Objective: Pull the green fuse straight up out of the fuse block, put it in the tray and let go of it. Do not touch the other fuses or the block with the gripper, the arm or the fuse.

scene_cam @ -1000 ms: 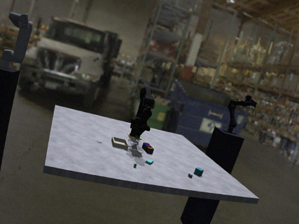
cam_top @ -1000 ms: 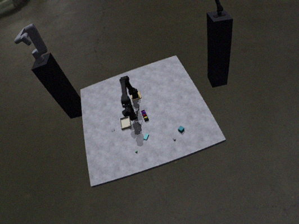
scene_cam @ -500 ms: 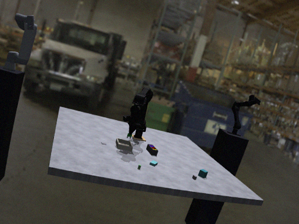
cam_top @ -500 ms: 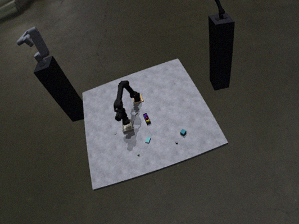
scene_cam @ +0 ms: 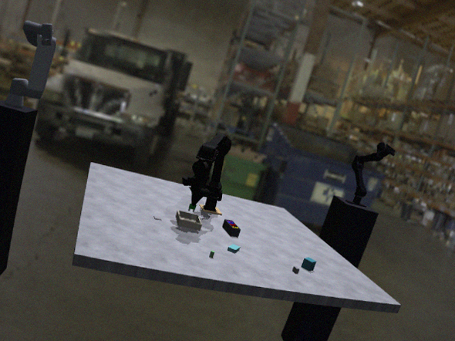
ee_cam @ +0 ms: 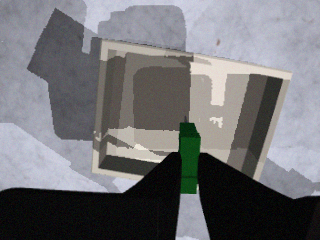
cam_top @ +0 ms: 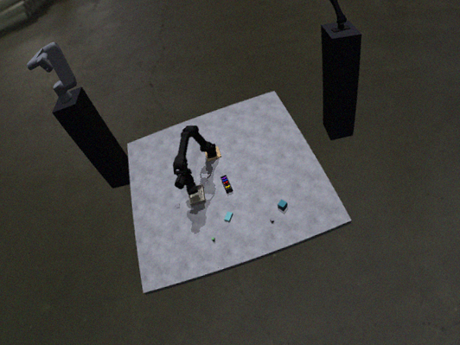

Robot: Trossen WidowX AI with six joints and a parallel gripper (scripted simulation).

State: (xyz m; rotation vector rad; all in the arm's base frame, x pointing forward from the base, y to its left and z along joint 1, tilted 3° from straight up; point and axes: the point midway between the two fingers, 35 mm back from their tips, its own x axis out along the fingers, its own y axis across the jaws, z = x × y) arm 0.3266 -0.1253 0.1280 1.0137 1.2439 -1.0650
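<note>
Right now the beige tray is 80 mm below my gripper tip. Round my gripper tip: blue fuse 50 mm behind, 200 mm to the left, 60 mm below; red fuse 30 mm behind, 210 mm to the left, 60 mm below; green fuse 10 mm below.
</note>
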